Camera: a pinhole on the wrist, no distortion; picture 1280 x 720 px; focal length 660.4 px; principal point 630.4 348.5 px. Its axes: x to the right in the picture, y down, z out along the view. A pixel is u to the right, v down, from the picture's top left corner.
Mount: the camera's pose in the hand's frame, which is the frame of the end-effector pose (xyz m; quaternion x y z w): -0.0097 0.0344 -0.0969 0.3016 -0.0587 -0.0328 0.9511
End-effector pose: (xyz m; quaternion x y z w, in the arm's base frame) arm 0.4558 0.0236 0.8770 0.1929 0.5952 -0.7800 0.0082
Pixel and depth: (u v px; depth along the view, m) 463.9 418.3 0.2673
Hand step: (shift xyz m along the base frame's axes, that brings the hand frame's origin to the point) 0.0433 -0.1195 0.1443
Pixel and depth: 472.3 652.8 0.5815
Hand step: 0.0345 -0.5097 0.2394
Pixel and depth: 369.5 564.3 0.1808
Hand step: 0.0692 -0.0904 0.0611
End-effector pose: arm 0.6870 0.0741 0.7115 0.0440 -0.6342 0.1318 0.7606
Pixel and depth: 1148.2 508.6 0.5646
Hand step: -0.3445 -0.2712 0.4641
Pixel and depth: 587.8 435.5 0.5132
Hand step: -0.3050 -0.2908 -0.0174
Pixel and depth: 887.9 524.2 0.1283
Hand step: -0.0221 -0.0190 0.0310
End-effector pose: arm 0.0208 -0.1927 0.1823 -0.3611 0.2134 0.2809 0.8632
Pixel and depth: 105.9 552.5 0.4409
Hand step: -0.2122 0.0509 0.4699
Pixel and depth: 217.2 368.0 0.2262
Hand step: -0.0739 -0.0455 0.1906
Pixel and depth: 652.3 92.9 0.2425
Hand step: 0.0963 -0.0828 0.1419
